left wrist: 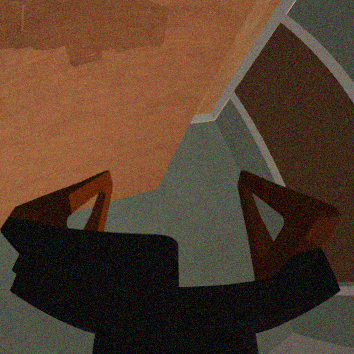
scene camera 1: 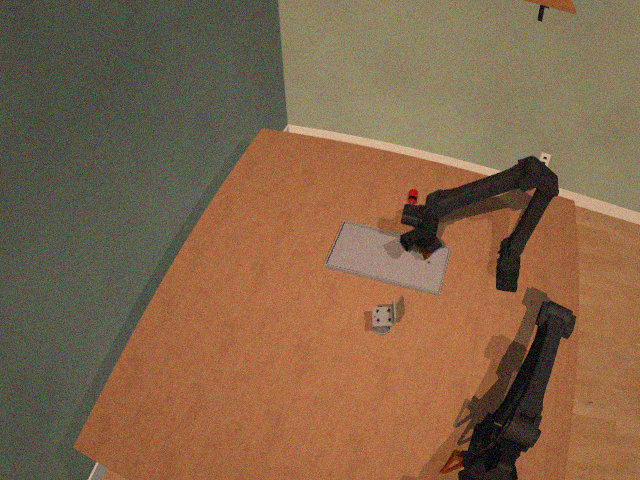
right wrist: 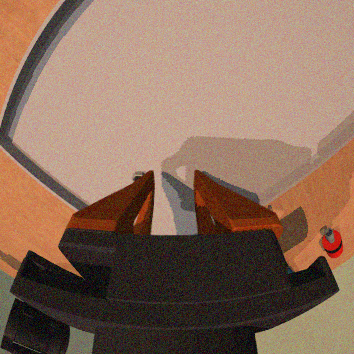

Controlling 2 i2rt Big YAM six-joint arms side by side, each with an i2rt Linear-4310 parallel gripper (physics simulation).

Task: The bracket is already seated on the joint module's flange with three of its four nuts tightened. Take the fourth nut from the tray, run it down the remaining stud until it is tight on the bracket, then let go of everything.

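Places are measured from the left arm's base along level axes (x back, y up, z left), in metres.
Pixels of known places: left gripper, between the fingertips: [left wrist: 174,177]; right gripper, between the fingertips: [scene camera 1: 423,256] [right wrist: 173,177]; left arm's base, origin of its link: [scene camera 1: 482,443]; right arm's base, origin of its link: [scene camera 1: 506,278] [right wrist: 52,269].
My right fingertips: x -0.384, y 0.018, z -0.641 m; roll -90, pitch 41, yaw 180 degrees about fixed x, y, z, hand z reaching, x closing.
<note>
Ahead of a thing's pixels: the offset from my right fingertips to its top centre. "*": to the spot under its first point.
The fourth nut @[dy -0.009, dx +0.026, dz +0.012 m] [scene camera 1: 428,261] [right wrist: 138,176] lies on the grey tray @[dy -0.002, dx -0.115, dz +0.033 m] [scene camera 1: 361,253] [right wrist: 200,65]. In the right wrist view it is partly hidden behind the outer side of the picture-left finger. My right gripper [scene camera 1: 424,255] [right wrist: 173,177] is low over the tray, fingers slightly apart, with nothing between them. The light bracket [scene camera 1: 382,315] sits on the joint module @[dy +0.057, dx -0.061, dz +0.317 m] [scene camera 1: 381,331] below the tray in the scene view, with dark spots on its top; which are nuts or a bare stud I cannot tell. My left gripper [left wrist: 174,177] is wide open and empty, far from both, at the scene view's bottom.
A red and black cylindrical object @[dy +0.017, dx -0.105, dz -0.263 m] [scene camera 1: 412,196] [right wrist: 332,244] stands beyond the tray, near the right gripper's wrist. The tray has a raised dark rim. The bracket's upright plate @[* dy +0.092, dx -0.027, dz +0.309 m] [scene camera 1: 397,309] rises at its picture-right side. Walls stand beyond the table's edges.
</note>
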